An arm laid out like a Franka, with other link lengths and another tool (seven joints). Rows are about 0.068 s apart.
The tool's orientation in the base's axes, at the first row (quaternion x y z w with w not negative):
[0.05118 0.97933 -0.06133 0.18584]
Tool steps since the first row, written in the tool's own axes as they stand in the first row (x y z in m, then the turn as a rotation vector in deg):
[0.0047 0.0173 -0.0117 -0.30 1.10 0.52]
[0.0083 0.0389 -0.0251 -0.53 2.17 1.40]
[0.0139 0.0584 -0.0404 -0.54 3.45 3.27]
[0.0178 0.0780 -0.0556 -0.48 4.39 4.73]
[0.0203 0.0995 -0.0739 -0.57 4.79 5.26]
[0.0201 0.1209 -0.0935 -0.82 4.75 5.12]
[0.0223 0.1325 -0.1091 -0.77 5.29 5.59]
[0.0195 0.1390 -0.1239 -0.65 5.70 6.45]
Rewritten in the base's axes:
[-0.0064 0.0191 0.0073 0.60 0.99 -0.48]
[-0.0119 0.0425 0.0162 1.26 1.91 -1.32]
[-0.0201 0.0644 0.0263 2.09 2.91 -3.17]
[-0.0268 0.0861 0.0369 2.68 3.64 -4.63]
[-0.0330 0.1101 0.0507 3.00 3.95 -5.13]
[-0.0372 0.1339 0.0667 3.18 3.91 -4.90]
[-0.0434 0.1477 0.0791 3.36 4.39 -5.41]
[-0.0453 0.1560 0.0931 3.61 4.68 -6.29]

